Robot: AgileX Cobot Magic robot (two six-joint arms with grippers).
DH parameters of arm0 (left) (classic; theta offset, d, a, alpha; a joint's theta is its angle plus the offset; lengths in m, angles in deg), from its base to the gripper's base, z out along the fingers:
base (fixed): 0 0 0 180
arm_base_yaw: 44.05 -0.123 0 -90
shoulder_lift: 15.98 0 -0.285 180
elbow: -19.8 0 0.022 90
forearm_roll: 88.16 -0.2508 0 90
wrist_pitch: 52.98 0 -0.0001 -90
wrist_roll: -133.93 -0.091 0 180
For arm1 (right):
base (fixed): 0 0 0 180
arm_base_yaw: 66.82 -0.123 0 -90
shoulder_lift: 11.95 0 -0.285 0
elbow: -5.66 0 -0.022 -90
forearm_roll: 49.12 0.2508 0 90
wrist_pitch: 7.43 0 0.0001 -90
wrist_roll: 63.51 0.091 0 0
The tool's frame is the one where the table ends.
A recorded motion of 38 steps. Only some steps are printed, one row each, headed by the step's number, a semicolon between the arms.
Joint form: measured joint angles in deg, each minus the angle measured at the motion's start. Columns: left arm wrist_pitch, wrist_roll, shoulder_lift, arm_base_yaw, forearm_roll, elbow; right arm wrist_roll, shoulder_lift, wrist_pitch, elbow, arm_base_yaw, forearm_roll.
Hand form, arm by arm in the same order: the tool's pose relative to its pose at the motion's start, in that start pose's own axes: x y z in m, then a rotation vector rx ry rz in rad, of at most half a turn. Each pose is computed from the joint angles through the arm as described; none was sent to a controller.
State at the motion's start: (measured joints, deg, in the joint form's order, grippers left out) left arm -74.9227 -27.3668 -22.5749 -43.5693 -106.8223 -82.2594; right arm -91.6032 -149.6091 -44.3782 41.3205 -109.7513 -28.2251
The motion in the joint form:
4: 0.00 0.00 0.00 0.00 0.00 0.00; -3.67 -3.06 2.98 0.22 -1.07 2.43
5: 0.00 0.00 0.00 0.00 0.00 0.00; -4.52 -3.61 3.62 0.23 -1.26 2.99
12: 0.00 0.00 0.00 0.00 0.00 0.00; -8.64 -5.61 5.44 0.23 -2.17 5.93
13: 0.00 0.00 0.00 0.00 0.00 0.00; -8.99 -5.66 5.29 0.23 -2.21 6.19
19: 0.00 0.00 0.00 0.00 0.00 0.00; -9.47 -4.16 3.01 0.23 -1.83 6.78
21: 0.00 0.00 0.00 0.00 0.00 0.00; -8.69 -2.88 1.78 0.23 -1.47 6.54
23: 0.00 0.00 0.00 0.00 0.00 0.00; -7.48 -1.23 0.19 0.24 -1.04 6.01
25: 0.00 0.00 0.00 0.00 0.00 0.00; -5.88 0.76 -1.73 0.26 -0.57 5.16
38: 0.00 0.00 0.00 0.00 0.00 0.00; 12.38 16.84 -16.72 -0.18 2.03 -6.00
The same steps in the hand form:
4: 0.0000 0.0000 0.0000 0.0000 0.0000 0.0000; 0.0086 0.0072 0.0243 -0.0182 -0.0096 -0.0320
5: 0.0000 0.0000 0.0000 0.0000 0.0000 0.0000; 0.0103 0.0086 0.0286 -0.0212 -0.0130 -0.0389
12: 0.0000 0.0000 0.0000 0.0000 0.0000 0.0000; 0.0168 0.0165 0.0447 -0.0445 -0.0214 -0.0707
13: 0.0000 0.0000 0.0000 0.0000 0.0000 0.0000; 0.0171 0.0171 0.0451 -0.0486 -0.0198 -0.0733
19: 0.0000 0.0000 0.0000 0.0000 0.0000 0.0000; 0.0117 0.0168 0.0335 -0.0663 -0.0156 -0.0752
21: 0.0000 0.0000 0.0000 0.0000 0.0000 0.0000; 0.0067 0.0151 0.0234 -0.0678 -0.0178 -0.0664
23: 0.0000 0.0000 0.0000 0.0000 0.0000 0.0000; 0.0007 0.0131 0.0102 -0.0681 -0.0191 -0.0552
25: 0.0000 0.0000 0.0000 0.0000 0.0000 0.0000; -0.0061 0.0112 -0.0058 -0.0663 -0.0192 -0.0428
38: 0.0000 0.0000 0.0000 0.0000 0.0000 0.0000; -0.0376 0.0058 -0.1373 0.0293 0.0159 0.1054

